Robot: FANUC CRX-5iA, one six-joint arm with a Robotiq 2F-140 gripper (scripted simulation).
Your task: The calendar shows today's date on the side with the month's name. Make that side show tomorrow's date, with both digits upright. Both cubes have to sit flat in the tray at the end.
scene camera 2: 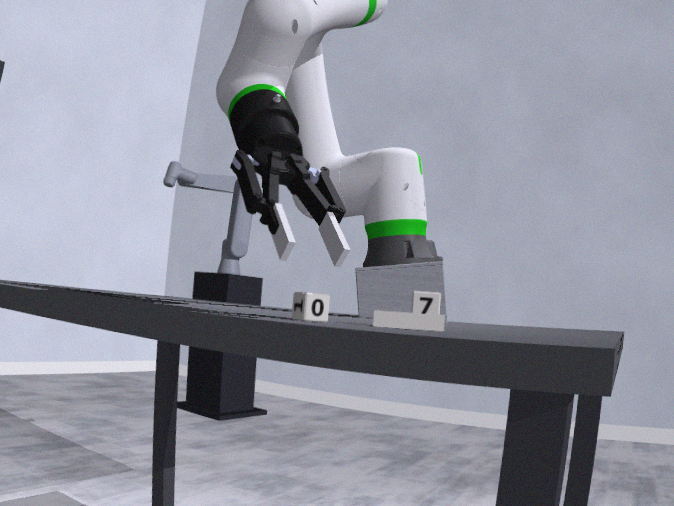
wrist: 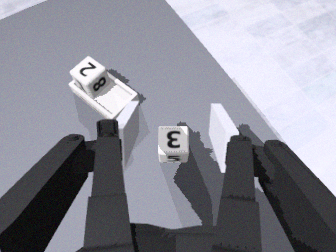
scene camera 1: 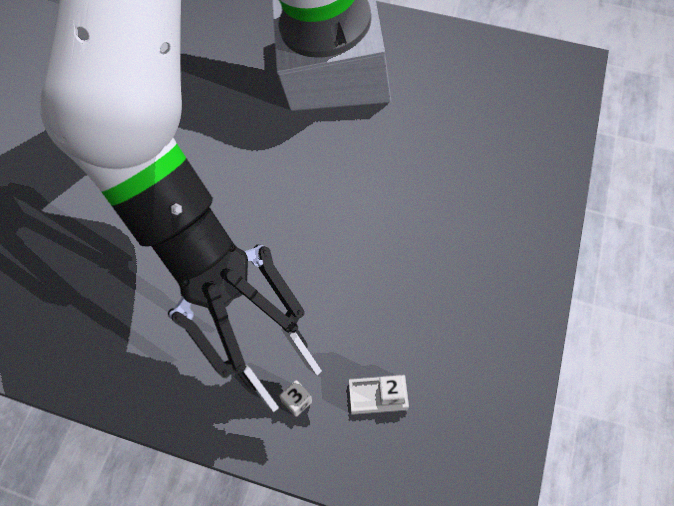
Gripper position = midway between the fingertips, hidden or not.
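The gripper [scene camera 1: 293, 387], [scene camera 2: 315, 254], [wrist: 174, 118] is visible. Also present: a cube [wrist: 173, 141] and a tray [scene camera 1: 364, 393], [scene camera 2: 402, 320], [wrist: 110, 102].
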